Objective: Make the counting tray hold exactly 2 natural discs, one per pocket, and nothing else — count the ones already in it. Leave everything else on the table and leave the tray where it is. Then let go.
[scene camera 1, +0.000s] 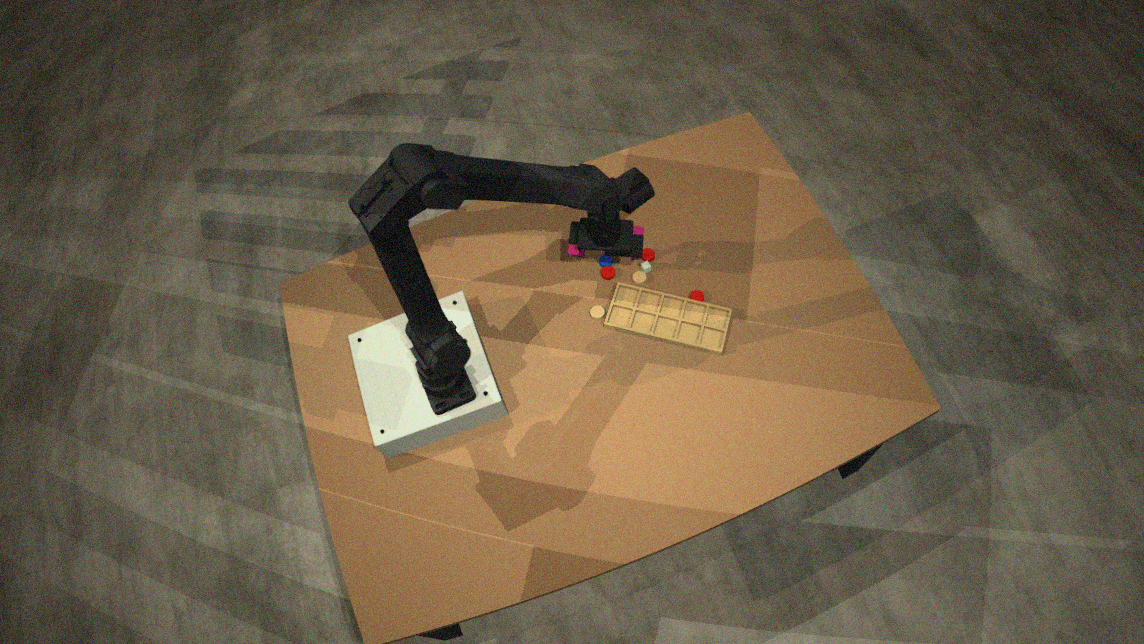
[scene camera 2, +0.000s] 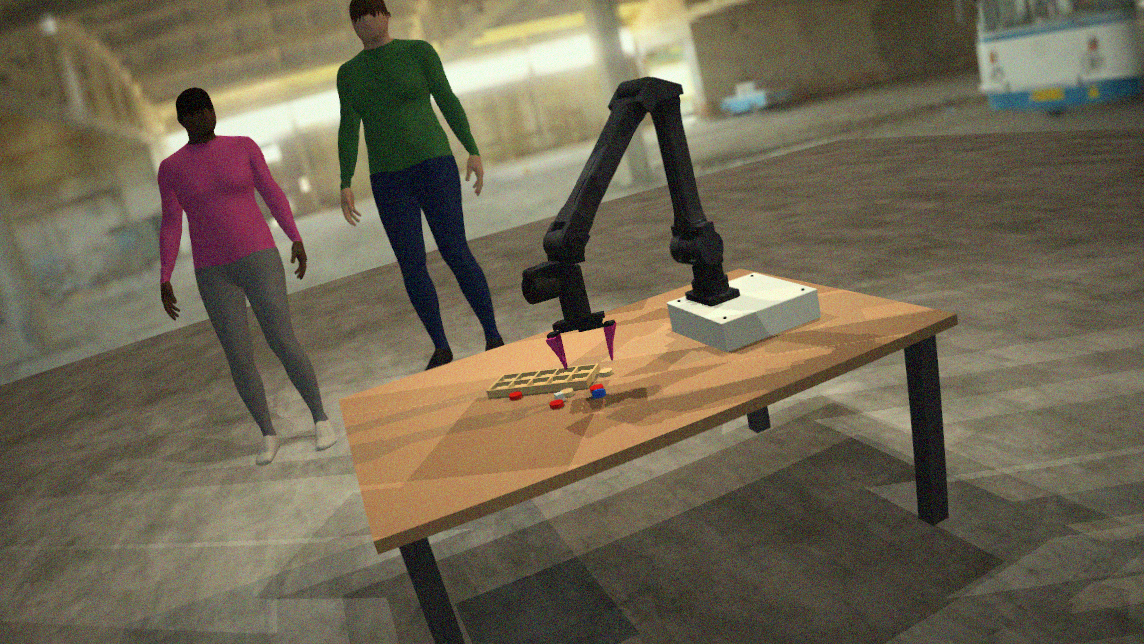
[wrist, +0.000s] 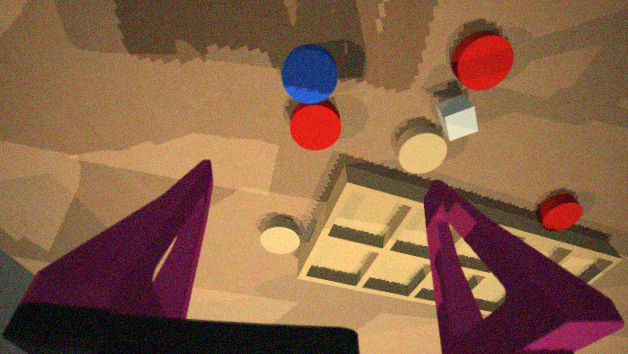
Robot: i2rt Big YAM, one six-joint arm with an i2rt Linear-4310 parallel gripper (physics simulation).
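Note:
The light wooden counting tray [scene camera 1: 664, 339] [scene camera 2: 536, 390] [wrist: 380, 184] has two rows of pockets. I make out no disc in its visible pockets; a finger hides some in the wrist view. One natural disc [scene camera 1: 597, 312] [scene camera 2: 605, 372] [wrist: 280, 240] lies on the table off the tray's end nearest the robot base. Another natural disc [scene camera 1: 638, 276] [scene camera 2: 565, 392] [wrist: 423, 152] lies beside the tray's long side, near the white cube. My gripper [scene camera 1: 606, 240] [scene camera 2: 589, 362] [wrist: 324, 180] is wide open and empty, above the table near the blue disc and a red disc.
A blue disc [scene camera 1: 606, 260] [wrist: 310, 73] lies close against a red disc [scene camera 1: 607, 272] [wrist: 315, 127]. A second red disc [scene camera 1: 648, 254] [wrist: 485, 61] lies near the white cube [scene camera 1: 646, 265] [wrist: 458, 120]. A third red disc [scene camera 1: 697, 296] [scene camera 2: 515, 395] [wrist: 561, 212] is beside the tray's long side.

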